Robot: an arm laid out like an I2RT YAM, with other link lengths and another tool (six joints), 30 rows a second.
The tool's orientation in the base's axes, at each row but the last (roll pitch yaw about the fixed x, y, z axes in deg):
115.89, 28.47, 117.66
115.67, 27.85, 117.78
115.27, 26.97, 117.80
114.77, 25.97, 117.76
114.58, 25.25, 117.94
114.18, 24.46, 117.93
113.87, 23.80, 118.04
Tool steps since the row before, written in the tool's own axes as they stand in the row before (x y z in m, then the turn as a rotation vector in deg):
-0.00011, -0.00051, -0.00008, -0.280, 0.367, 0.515
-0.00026, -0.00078, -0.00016, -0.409, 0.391, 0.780
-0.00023, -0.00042, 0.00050, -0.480, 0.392, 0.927
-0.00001, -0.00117, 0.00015, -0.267, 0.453, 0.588
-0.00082, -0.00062, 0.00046, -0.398, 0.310, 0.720
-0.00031, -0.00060, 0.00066, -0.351, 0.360, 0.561
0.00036, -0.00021, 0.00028, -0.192, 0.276, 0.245
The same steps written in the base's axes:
-0.00012, -0.00040, -0.00032, 0.643, 0.116, 0.226
-0.00018, -0.00069, -0.00044, 0.937, 0.093, 0.204
0.00046, -0.00029, -0.00042, 1.098, 0.074, 0.181
-0.00008, -0.00061, -0.00101, 0.719, 0.189, 0.265
0.00064, -0.00086, -0.00033, 0.865, 0.043, 0.154
0.00061, -0.00038, -0.00062, 0.713, 0.063, 0.235
0.00005, 0.00026, -0.00042, 0.350, 0.057, 0.218

